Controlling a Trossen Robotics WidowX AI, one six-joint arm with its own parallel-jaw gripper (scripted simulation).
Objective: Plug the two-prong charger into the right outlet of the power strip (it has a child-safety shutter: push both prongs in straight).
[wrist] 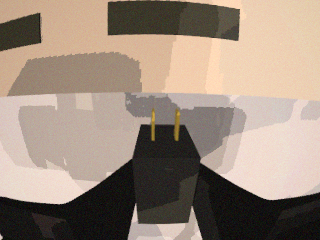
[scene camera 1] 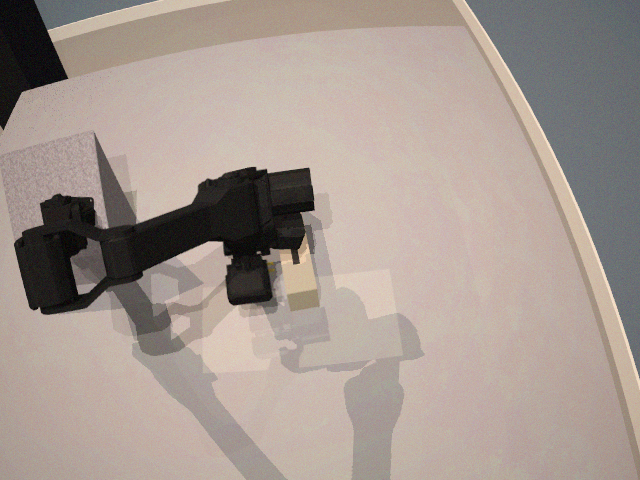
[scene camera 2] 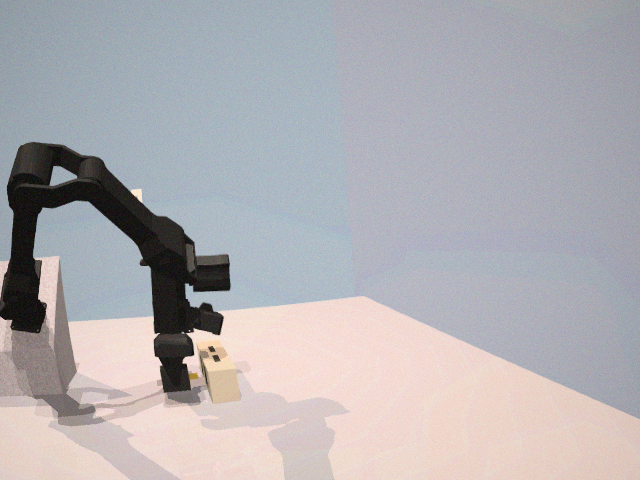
My gripper (scene camera 1: 249, 273) holds a black two-prong charger (wrist: 165, 163).
My gripper is seen too in the wrist view (wrist: 162, 163) and in scene camera 2 (scene camera 2: 176, 383).
